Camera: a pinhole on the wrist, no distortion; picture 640 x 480 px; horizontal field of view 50.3 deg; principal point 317.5 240.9 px. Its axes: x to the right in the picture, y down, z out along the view. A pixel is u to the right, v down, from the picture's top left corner.
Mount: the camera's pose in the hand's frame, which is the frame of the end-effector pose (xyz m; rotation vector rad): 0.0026 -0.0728 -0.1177 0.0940 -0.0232 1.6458
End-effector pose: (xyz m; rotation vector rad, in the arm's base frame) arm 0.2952 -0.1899 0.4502 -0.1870 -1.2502 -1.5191
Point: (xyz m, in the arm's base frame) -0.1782 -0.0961 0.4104
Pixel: outside the picture
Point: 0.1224 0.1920 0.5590
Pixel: 461 392
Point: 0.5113 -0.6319 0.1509
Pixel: behind the camera
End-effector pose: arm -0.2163 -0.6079 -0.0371 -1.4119 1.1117 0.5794
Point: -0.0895 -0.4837 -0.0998
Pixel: 380 100
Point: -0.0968 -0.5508 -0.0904
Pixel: 357 25
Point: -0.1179 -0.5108 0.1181
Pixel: outside the picture
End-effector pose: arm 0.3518 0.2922 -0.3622 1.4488 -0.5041 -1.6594
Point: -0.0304 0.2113 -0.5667
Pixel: 107 38
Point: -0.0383 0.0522 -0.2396
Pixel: 566 130
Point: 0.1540 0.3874 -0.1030
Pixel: outside the picture
